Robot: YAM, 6 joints.
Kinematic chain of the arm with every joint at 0, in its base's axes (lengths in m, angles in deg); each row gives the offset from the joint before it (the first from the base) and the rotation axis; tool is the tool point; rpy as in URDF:
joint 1: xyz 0 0 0.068 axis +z
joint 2: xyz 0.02 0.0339 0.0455 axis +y
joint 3: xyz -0.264 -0.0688 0 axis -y
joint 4: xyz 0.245 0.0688 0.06 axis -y
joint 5: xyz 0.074 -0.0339 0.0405 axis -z
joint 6: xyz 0.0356 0 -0.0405 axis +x
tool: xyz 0 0 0 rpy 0 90 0
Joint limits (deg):
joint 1: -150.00..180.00
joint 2: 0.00..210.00
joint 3: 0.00..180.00
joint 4: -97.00..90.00
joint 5: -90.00..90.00
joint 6: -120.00..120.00
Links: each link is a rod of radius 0.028 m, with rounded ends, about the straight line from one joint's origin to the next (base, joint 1, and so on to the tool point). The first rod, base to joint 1, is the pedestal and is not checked.
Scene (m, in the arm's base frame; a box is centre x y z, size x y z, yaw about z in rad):
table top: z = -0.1
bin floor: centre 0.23 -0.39 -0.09 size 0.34 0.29 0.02 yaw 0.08
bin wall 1: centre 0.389 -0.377 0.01 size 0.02 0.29 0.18 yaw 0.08
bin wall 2: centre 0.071 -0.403 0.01 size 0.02 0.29 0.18 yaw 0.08
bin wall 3: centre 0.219 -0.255 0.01 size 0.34 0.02 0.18 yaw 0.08
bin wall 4: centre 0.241 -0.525 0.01 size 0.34 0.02 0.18 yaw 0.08
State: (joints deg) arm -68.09 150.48 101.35 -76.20 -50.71 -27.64
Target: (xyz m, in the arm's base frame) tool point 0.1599 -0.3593 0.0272
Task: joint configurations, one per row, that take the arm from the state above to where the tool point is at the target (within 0.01 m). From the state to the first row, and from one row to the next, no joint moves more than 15 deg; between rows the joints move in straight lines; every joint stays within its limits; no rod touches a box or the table.
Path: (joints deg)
1: -70.02 148.63 99.32 -77.81 -50.52 -27.64

